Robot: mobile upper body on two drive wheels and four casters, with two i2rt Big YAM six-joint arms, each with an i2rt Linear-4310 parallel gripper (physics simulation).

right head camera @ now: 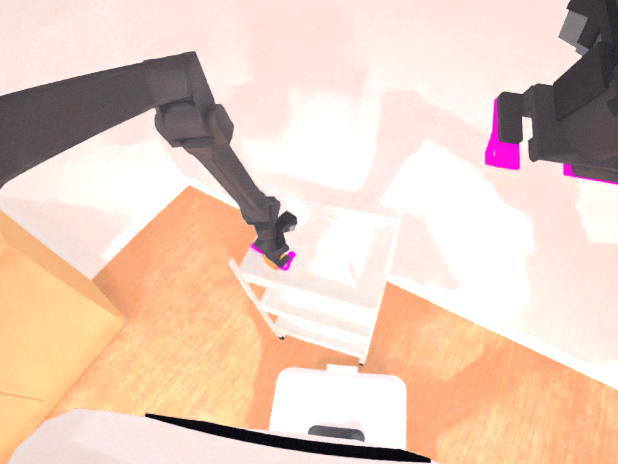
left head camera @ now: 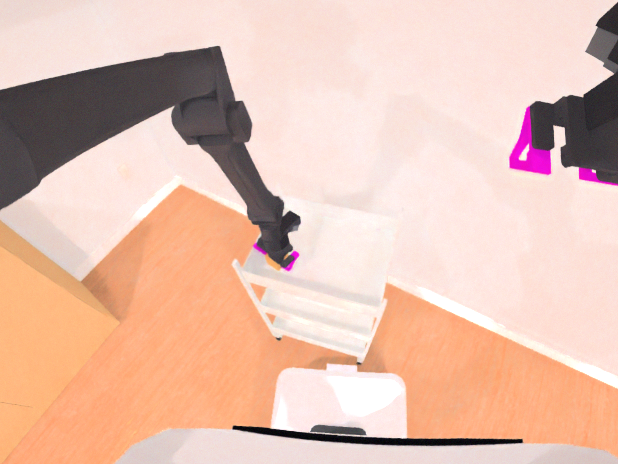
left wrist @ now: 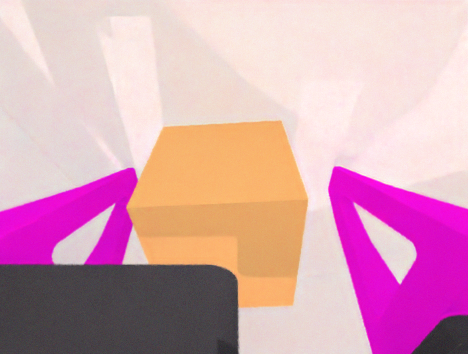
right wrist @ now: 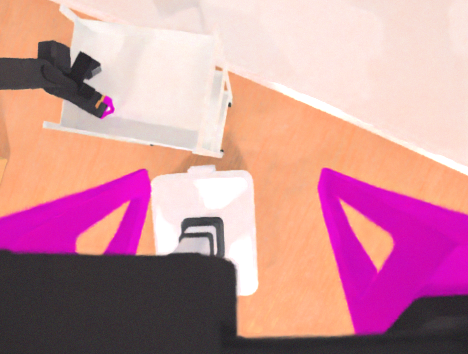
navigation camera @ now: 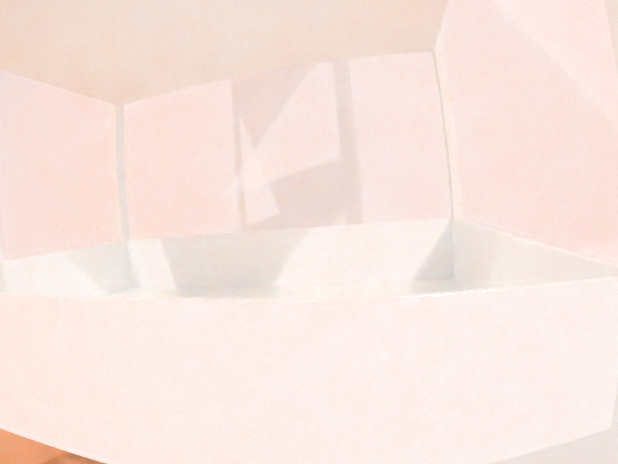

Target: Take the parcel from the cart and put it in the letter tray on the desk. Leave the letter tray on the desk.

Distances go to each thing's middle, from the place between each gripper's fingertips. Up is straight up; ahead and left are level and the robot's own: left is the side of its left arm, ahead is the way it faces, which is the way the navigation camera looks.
Right now the parcel [left wrist: 231,194] is 20 mm above my left hand.
I see my right gripper 600 mm above the parcel, 460 mm to the right of it and 230 mm short of it.
